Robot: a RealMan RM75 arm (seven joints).
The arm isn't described. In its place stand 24 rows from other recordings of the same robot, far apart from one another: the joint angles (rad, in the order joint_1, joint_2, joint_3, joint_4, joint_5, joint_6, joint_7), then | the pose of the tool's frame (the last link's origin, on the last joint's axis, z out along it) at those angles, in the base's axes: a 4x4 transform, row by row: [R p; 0 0 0 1], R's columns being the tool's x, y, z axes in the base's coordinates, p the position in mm.
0.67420 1.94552 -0.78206 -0.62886 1.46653 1.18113 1.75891 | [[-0.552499 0.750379 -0.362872 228.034], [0.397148 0.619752 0.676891 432.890], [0.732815 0.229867 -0.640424 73.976], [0 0 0 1]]
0.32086 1.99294 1.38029 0.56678 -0.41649 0.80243 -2.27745 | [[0.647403 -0.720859 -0.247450 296.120], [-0.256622 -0.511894 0.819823 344.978], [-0.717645 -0.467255 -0.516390 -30.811], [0 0 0 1]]
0.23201 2.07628 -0.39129 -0.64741 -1.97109 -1.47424 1.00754 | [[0.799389 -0.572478 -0.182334 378.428], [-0.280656 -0.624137 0.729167 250.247], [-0.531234 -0.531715 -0.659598 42.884], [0 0 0 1]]
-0.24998 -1.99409 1.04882 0.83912 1.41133 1.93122 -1.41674 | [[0.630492 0.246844 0.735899 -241.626], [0.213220 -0.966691 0.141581 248.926], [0.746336 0.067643 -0.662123 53.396], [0 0 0 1]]
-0.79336 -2.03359 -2.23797 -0.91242 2.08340 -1.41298 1.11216 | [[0.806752 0.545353 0.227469 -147.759], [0.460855 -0.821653 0.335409 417.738], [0.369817 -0.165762 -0.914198 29.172], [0 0 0 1]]
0.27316 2.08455 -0.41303 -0.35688 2.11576 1.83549 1.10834 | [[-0.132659 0.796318 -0.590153 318.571], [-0.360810 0.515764 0.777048 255.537], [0.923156 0.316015 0.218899 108.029], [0 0 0 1]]
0.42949 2.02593 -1.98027 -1.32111 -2.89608 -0.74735 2.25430 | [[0.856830 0.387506 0.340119 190.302], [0.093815 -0.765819 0.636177 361.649], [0.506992 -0.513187 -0.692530 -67.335], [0 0 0 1]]
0.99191 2.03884 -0.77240 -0.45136 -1.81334 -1.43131 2.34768 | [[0.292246 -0.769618 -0.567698 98.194], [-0.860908 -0.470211 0.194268 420.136], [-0.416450 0.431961 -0.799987 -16.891], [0 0 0 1]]
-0.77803 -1.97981 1.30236 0.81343 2.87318 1.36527 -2.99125 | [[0.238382 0.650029 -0.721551 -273.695], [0.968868 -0.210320 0.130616 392.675], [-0.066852 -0.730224 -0.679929 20.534], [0 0 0 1]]
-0.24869 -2.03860 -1.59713 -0.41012 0.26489 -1.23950 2.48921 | [[0.524815 0.754944 0.393229 -311.809], [-0.070086 -0.422069 0.903851 310.076], [0.848326 -0.501914 -0.168597 15.911], [0 0 0 1]]
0.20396 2.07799 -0.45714 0.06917 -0.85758 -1.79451 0.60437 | [[0.343943 -0.912701 -0.220633 361.794], [0.373793 -0.082465 0.923839 207.894], [-0.861383 -0.400220 0.312798 48.054], [0 0 0 1]]
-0.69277 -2.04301 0.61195 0.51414 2.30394 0.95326 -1.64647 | [[0.738627 0.665705 -0.106144 -307.712], [0.585487 -0.555472 0.590471 404.845], [0.334120 -0.498284 -0.800048 0.961], [0 0 0 1]]
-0.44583 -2.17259 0.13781 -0.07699 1.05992 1.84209 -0.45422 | [[0.267910 0.889278 0.370688 -285.529], [-0.543798 -0.178030 0.820115 277.609], [0.795304 -0.421296 0.435891 26.620], [0 0 0 1]]
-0.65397 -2.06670 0.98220 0.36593 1.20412 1.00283 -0.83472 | [[0.787892 0.485778 0.378478 -238.829], [0.037550 -0.651353 0.757845 412.707], [0.614667 -0.582889 -0.531437 -14.453], [0 0 0 1]]
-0.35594 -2.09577 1.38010 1.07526 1.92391 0.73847 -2.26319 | [[0.575132 0.817854 0.018390 -239.225], [0.587509 -0.428583 0.686404 382.286], [0.569260 -0.383968 -0.726988 -12.237], [0 0 0 1]]
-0.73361 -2.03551 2.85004 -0.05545 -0.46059 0.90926 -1.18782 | [[0.614974 0.781989 0.101489 -300.542], [0.575145 -0.532863 0.620698 368.971], [0.539459 -0.323342 -0.777454 -70.189], [0 0 0 1]]
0.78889 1.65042 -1.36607 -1.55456 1.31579 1.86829 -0.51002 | [[0.925401 -0.330900 0.184765 65.329], [-0.343546 -0.938271 0.040288 336.561], [0.160029 -0.100758 -0.981957 121.017], [0 0 0 1]]
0.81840 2.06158 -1.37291 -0.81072 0.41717 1.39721 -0.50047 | [[0.518246 -0.604555 0.604925 229.301], [-0.782661 -0.620397 0.050498 377.546], [0.344765 -0.499622 -0.794680 -36.393], [0 0 0 1]]
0.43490 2.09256 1.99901 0.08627 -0.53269 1.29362 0.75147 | [[-0.389739 0.872682 -0.294161 319.876], [0.054035 0.340539 0.938676 321.601], [0.919339 0.349943 -0.179877 -10.758], [0 0 0 1]]
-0.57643 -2.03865 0.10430 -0.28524 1.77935 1.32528 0.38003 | [[0.861427 0.070895 0.502909 -251.079], [-0.406486 -0.497415 0.766386 313.321], [0.304487 -0.864611 -0.399669 -75.833], [0 0 0 1]]
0.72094 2.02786 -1.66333 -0.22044 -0.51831 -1.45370 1.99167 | [[-0.089349 -0.620146 -0.779382 166.877], [-0.827800 -0.388907 0.404349 364.354], [-0.553863 0.681300 -0.478608 -35.637], [0 0 0 1]]
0.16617 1.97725 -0.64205 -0.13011 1.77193 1.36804 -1.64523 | [[-0.092111 -0.984924 -0.146422 405.255], [-0.449942 -0.090009 0.888510 215.994], [-0.888295 0.147723 -0.434868 14.388], [0 0 0 1]]
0.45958 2.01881 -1.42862 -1.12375 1.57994 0.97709 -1.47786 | [[0.862619 -0.338619 -0.375801 153.281], [-0.115212 -0.854893 0.505851 384.643], [-0.492560 -0.393060 -0.776459 2.656], [0 0 0 1]]
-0.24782 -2.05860 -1.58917 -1.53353 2.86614 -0.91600 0.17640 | [[0.702707 0.562068 -0.436214 -239.033], [0.651089 -0.260826 0.712778 363.658], [0.286853 -0.784888 -0.549241 41.164], [0 0 0 1]]
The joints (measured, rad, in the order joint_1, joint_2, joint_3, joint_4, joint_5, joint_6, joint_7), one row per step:
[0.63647, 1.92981, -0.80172, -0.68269, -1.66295, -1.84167, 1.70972]
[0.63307, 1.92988, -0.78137, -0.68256, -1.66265, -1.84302, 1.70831]
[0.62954, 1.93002, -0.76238, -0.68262, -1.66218, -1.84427, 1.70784]
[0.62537, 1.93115, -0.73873, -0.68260, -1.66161, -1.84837, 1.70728]
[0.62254, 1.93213, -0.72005, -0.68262, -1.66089, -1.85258, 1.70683]
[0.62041, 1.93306, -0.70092, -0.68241, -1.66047, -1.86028, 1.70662]
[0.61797, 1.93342, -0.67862, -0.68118, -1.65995, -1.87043, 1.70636]
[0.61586, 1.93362, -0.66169, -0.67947, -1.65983, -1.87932, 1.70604]
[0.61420, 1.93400, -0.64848, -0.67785, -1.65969, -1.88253, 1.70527]
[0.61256, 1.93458, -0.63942, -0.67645, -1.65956, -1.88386, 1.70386]
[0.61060, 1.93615, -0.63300, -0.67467, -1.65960, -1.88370, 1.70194]
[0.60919, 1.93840, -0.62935, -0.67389, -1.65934, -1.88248, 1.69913]
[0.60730, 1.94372, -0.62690, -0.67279, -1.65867, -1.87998, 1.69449]
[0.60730, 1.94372, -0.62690, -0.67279, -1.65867, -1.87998, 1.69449]
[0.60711, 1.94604, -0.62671, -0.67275, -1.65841, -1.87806, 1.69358]
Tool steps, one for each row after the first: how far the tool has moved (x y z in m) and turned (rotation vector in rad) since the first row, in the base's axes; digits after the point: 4 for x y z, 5 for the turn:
[0.0017, 0.0003, 0.0032, 0.01533, 0.01180, -0.00865]
[0.0034, 0.0006, 0.0062, 0.02930, 0.02301, -0.01755]
[0.0053, 0.0003, 0.0095, 0.04436, 0.03831, -0.02678]
[0.0066, 0.0001, 0.0122, 0.05576, 0.05085, -0.03285]
[0.0076, -0.0006, 0.0149, 0.06478, 0.06428, -0.03629]
[0.0090, -0.0015, 0.0182, 0.07446, 0.08005, -0.03991]
[0.0101, -0.0025, 0.0206, 0.08065, 0.09230, -0.04242]
[0.0112, -0.0028, 0.0223, 0.08811, 0.10121, -0.04678]
[0.0122, -0.0031, 0.0233, 0.09410, 0.10735, -0.05044]
[0.0131, -0.0034, 0.0235, 0.09853, 0.11242, -0.05456]
[0.0136, -0.0036, 0.0231, 0.10247, 0.11590, -0.05671]
[0.0139, -0.0041, 0.0215, 0.10581, 0.12099, -0.05895]
[0.0139, -0.0041, 0.0215, 0.10581, 0.12099, -0.05895]
[0.0138, -0.0040, 0.0207, 0.10659, 0.12253, -0.06010]

